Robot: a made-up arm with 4 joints.
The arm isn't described. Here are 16 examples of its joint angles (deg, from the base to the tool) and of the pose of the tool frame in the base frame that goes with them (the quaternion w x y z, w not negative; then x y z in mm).
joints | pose
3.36 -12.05 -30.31 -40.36 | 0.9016 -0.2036 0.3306 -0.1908 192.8 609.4 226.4
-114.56 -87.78 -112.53 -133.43 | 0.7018 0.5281 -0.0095 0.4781 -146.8 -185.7 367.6
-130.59 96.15 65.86 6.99 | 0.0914 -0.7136 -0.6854 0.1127 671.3 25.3 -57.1
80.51 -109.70 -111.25 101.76 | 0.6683 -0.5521 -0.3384 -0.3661 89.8 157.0 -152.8
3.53 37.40 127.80 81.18 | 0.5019 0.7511 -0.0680 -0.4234 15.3 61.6 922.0
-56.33 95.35 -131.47 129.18 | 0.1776 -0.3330 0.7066 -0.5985 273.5 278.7 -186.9
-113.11 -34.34 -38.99 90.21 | 0.8632 -0.2081 0.2753 0.3685 -333.9 337.1 76.8
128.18 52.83 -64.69 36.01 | 0.1317 0.6031 0.7822 0.0845 306.0 169.0 213.6
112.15 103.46 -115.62 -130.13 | 0.4297 -0.0869 -0.6047 -0.6649 143.1 405.8 366.7
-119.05 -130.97 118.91 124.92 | 0.1705 -0.5815 -0.7934 -0.0582 682.0 -39.4 -194.7
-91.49 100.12 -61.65 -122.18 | 0.2164 -0.4915 0.6415 0.5479 -204.6 309.0 495.1
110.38 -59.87 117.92 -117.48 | 0.4725 -0.0660 -0.3991 0.7830 -620.7 -204.0 -31.5
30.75 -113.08 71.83 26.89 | 0.1553 0.3460 -0.6440 -0.6644 -60.1 33.2 911.9
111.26 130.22 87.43 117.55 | 0.4452 0.3264 -0.5360 0.6387 -538.6 -51.0 -369.7
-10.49 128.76 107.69 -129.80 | 0.5981 0.2827 -0.4872 -0.5701 16.9 341.3 882.5
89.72 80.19 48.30 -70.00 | 0.7328 -0.5234 0.1401 0.4115 -642.4 301.0 -105.8
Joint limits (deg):
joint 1: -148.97..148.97
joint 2: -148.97..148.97
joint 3: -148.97..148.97
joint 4: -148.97..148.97
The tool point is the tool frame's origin. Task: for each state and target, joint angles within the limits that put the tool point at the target. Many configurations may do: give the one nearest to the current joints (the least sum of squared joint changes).
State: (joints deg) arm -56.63 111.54 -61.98 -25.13
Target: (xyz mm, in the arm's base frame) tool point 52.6 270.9 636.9
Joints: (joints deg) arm -96.29 76.40 -34.82 -37.86
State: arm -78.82 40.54 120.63 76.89
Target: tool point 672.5 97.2 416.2
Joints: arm -72.94 20.41 104.56 24.42
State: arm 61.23 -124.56 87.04 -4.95
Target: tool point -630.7 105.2 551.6
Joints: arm 76.28 -103.77 82.51 15.82
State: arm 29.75 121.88 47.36 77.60
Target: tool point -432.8 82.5 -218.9
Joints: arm 52.49 93.45 12.52 87.34
